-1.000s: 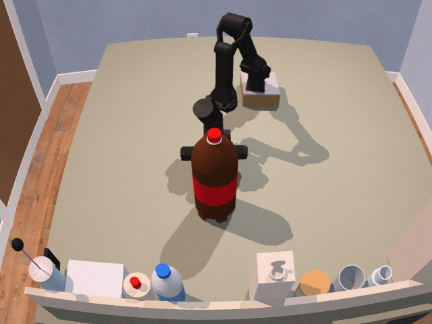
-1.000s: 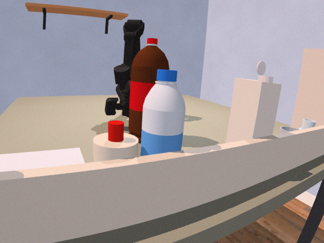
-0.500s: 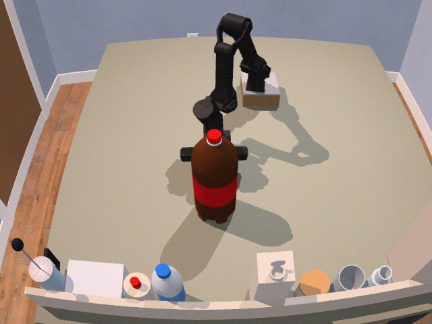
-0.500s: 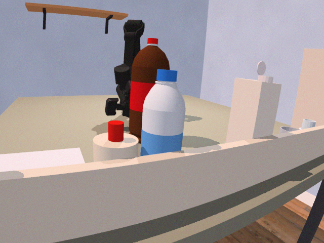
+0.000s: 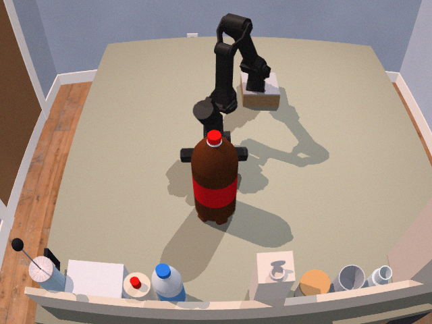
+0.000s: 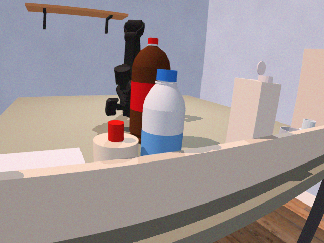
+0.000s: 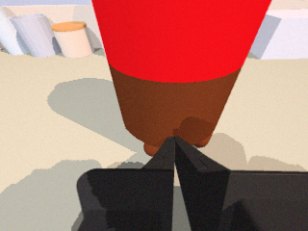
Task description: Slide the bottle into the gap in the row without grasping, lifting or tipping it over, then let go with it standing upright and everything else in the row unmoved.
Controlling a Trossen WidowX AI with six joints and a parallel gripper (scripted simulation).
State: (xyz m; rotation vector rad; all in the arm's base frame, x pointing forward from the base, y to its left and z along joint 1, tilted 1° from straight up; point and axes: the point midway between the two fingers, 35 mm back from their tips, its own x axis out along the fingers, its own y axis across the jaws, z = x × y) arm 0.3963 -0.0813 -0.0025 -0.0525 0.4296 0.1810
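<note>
Right now the brown cola bottle is 8 cm ahead of my hand, 2 cm to the left of it and 10 cm above it. From my hand the other things lie so: raised rail: 38 cm ahead, 22 cm to the left, 1 cm below; blue-capped water bottle: 38 cm ahead, 4 cm to the right, 5 cm above; orange-lidded jar: 31 cm ahead, 30 cm to the left, 2 cm below.
</note>
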